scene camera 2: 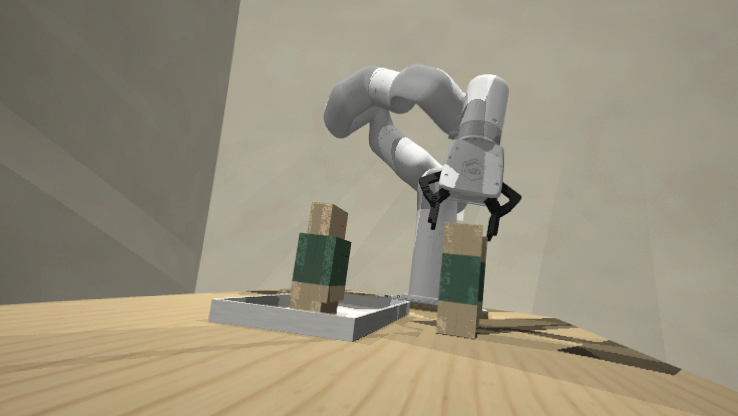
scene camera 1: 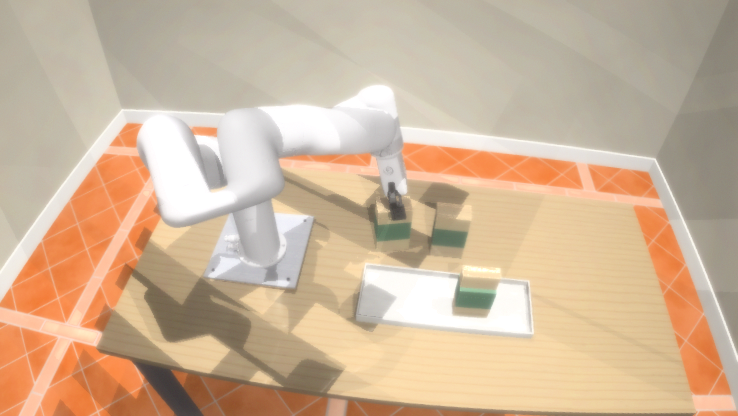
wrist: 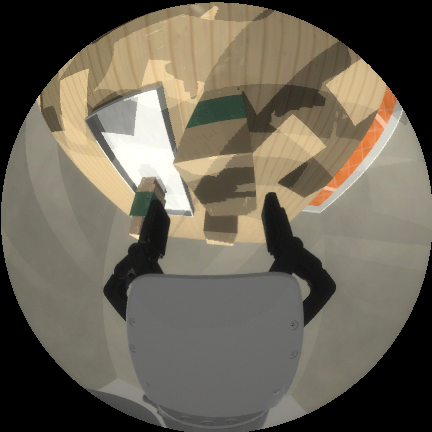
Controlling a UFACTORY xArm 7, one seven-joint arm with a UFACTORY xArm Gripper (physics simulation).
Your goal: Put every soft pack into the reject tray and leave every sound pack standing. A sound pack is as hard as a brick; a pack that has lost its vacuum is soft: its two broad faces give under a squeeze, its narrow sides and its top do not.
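Frame: origin at the arm's base, x ahead, y left, z up, level; metres.
Where they show: gripper, fingertip midpoint: (scene camera 1: 399,206) (wrist: 212,205); arm's base, link origin: (scene camera 2: 428,301) (scene camera 1: 262,248).
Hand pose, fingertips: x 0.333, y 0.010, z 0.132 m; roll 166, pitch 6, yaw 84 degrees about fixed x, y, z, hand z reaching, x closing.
Note:
Things, the pixels of their top centre, and the offset from my fingertips. Level surfaces: height alone.
- left standing pack, top centre: (wrist: 224,194) (scene camera 1: 394,204) dx -0.011, dy +0.011, dz -0.004 m
- second tan pack with a green band, top centre: (scene camera 2: 464,227) (wrist: 219,239) (scene camera 1: 454,211) dx +0.127, dy -0.015, dz -0.004 m
- third pack, top centre: (scene camera 2: 330,207) (scene camera 1: 481,272) (wrist: 141,239) dx +0.155, dy -0.197, dz -0.001 m
- white reject tray, top centre: (scene camera 2: 338,300) (wrist: 149,179) (scene camera 1: 447,298) dx +0.104, dy -0.176, dz -0.123 m
- wooden table, surface height: dz -0.145 m
My gripper (scene camera 1: 396,210) (scene camera 2: 462,232) (wrist: 212,205) is open and empty, pointing down over the top of the left standing pack (scene camera 1: 392,232) (wrist: 217,111). Its fingers are spread to either side of that pack's top in the wrist view. A second tan pack with a green band (scene camera 1: 450,237) (scene camera 2: 459,279) (wrist: 220,223) stands upright to its right in scene camera 1 and largely hides the left pack in scene camera 2. A third pack (scene camera 1: 475,298) (scene camera 2: 321,260) (wrist: 142,204) stands in the right half of the white reject tray (scene camera 1: 418,302) (scene camera 2: 279,316) (wrist: 152,145). Softness does not show.
The arm's base plate (scene camera 1: 303,237) is on the left of the wooden table (scene camera 1: 583,289), beyond the tray's left end. The tray lies in front of the two packs standing on the table, and has a low raised rim.

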